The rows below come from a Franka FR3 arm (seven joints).
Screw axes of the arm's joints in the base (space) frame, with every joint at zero. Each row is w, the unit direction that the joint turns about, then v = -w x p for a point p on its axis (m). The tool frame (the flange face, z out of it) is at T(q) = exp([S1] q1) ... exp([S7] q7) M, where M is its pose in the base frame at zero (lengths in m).
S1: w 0 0 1 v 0 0 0
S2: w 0 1 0 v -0.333 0 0
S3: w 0 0 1 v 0 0 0
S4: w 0 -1 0 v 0.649 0 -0.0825
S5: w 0 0 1 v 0 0 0
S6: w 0 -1 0 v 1.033 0 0
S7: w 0 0 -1 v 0 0.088 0
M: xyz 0.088 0 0.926 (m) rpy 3.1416 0 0 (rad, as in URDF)
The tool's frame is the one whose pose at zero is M.
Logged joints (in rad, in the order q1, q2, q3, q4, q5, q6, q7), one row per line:
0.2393, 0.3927, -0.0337, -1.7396, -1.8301, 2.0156, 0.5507
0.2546, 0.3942, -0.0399, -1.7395, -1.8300, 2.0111, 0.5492
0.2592, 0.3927, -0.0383, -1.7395, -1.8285, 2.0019, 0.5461
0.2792, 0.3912, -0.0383, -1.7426, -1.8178, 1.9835, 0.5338
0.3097, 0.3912, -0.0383, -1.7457, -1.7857, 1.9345, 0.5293
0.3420, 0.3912, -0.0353, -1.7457, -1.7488, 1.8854, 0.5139
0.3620, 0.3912, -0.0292, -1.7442, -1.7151, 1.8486, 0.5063
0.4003, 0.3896, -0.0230, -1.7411, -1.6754, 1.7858, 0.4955
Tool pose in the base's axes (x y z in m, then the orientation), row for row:
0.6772, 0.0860, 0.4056, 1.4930, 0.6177, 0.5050
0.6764, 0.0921, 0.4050, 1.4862, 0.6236, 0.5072
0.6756, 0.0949, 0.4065, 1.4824, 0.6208, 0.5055
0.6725, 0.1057, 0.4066, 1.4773, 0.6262, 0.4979
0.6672, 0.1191, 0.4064, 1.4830, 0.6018, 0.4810
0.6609, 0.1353, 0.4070, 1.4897, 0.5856, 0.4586
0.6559, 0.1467, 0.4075, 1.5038, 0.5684, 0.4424
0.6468, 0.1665, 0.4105, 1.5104, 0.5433, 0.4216
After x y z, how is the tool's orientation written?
As a rotation vector, in radians.
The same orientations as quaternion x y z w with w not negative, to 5 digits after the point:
0.66051, 0.27327, 0.22341, 0.66268
0.65781, 0.27601, 0.22449, 0.66386
0.65660, 0.27497, 0.22390, 0.66569
0.65480, 0.27756, 0.22069, 0.66746
0.65818, 0.26709, 0.21347, 0.67074
0.66174, 0.26013, 0.20371, 0.67300
0.66778, 0.25240, 0.19645, 0.67214
0.67147, 0.24153, 0.18743, 0.67503

